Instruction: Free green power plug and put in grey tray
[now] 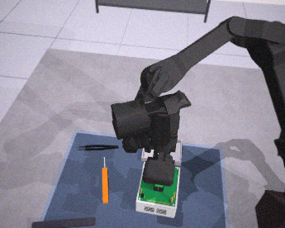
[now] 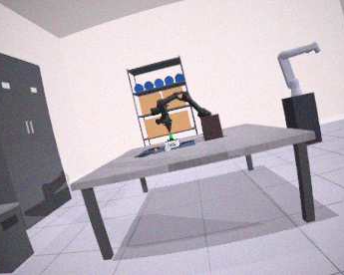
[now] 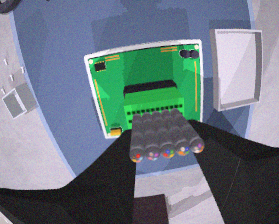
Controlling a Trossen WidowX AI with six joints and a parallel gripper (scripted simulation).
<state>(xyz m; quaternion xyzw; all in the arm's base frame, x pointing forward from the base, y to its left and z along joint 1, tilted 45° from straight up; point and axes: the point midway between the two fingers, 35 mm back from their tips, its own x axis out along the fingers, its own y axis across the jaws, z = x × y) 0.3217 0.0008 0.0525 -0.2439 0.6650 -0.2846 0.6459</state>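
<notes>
The green power plug is 30 mm below my gripper tip. Round my gripper tip: blue mat: 50 mm ahead, 120 mm below; then dark bar: 220 mm ahead, 110 mm to the left, 120 mm below.
</notes>
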